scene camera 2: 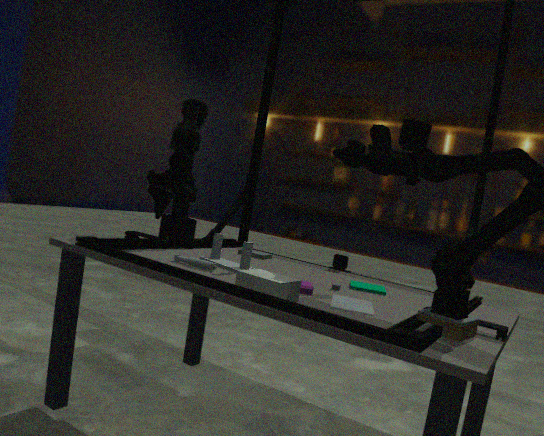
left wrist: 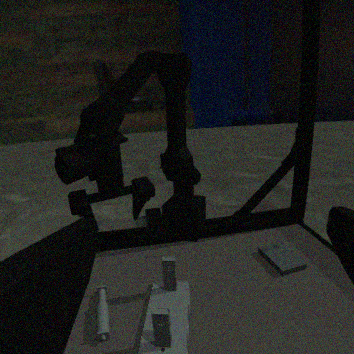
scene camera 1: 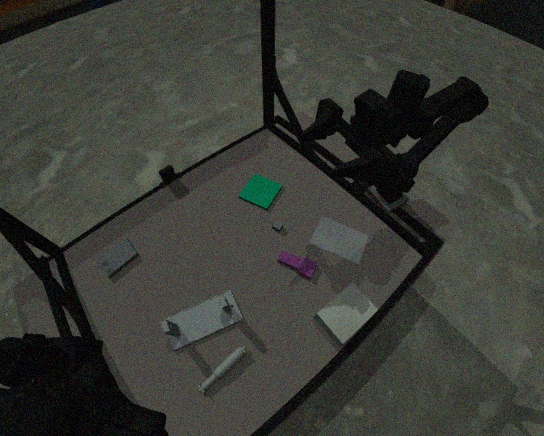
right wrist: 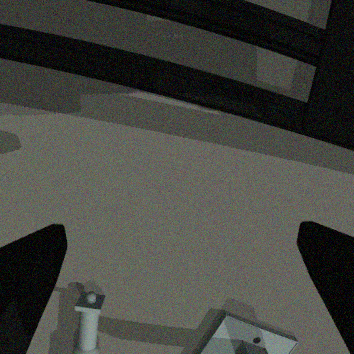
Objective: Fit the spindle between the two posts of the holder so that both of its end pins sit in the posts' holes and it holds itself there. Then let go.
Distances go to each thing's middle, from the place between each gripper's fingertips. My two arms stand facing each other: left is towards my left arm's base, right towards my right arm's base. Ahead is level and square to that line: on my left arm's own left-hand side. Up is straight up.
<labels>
Now: the white block point(scene camera 1: 338, 239) 360 mm below my left hand, 130 mm to the left of it and 40 mm ahead of it. From my left hand the other things lie so: holder base point(scene camera 1: 201, 320) (360 mm below, 300 mm to the right, 50 mm ahead).
I see my right gripper 120 mm past the holder base, 180 mm to the right of it and 100 mm above it. From my right hand the other things lie so: white block: 130 mm behind, 610 mm to the left, 110 mm below.
</labels>
